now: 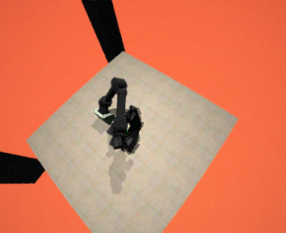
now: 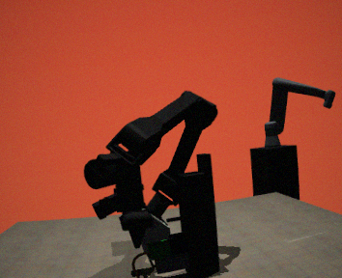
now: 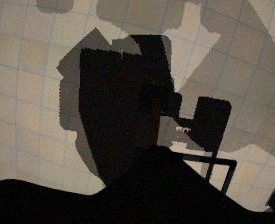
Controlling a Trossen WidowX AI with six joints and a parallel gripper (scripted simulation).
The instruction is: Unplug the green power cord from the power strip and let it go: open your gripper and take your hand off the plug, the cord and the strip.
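Now: the green plug 70 mm to the left of my gripper tip.
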